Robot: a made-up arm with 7 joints. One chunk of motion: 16 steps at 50 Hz.
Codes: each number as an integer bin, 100 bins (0 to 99) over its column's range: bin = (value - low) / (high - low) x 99, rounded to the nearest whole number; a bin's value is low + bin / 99 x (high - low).
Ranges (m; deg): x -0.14..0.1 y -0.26..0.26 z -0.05..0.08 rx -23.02..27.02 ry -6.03..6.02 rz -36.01..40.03
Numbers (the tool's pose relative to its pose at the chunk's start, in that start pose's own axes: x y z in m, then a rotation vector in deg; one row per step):
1: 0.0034 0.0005 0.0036 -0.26 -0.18 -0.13
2: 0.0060 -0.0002 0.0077 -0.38 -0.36 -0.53
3: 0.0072 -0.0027 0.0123 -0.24 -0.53 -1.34
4: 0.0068 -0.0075 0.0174 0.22 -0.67 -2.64
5: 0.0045 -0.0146 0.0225 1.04 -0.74 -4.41
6: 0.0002 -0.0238 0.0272 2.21 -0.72 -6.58
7: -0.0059 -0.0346 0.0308 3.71 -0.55 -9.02
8: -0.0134 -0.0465 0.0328 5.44 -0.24 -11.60
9: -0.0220 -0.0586 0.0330 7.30 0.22 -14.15
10: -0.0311 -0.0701 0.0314 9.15 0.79 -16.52
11: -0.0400 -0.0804 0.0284 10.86 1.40 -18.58
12: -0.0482 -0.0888 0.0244 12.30 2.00 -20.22
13: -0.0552 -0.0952 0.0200 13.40 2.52 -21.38
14: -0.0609 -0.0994 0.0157 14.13 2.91 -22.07
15: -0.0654 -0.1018 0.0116 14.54 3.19 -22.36
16: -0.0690 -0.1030 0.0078 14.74 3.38 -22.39
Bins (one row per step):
1: 59 50 41 45 48 47
2: 60 49 44 45 47 46
3: 61 49 47 45 45 45
4: 61 48 51 46 44 43
5: 60 47 55 48 43 41
6: 58 45 59 50 44 38
7: 55 43 62 53 45 35
8: 52 41 63 56 48 32
9: 49 38 63 60 51 28
10: 45 36 62 64 56 25
11: 41 34 60 67 61 23
12: 38 33 57 70 66 21
13: 35 31 53 72 70 19
14: 33 31 50 73 73 18
15: 31 30 47 74 76 18
16: 29 30 44 75 77 18

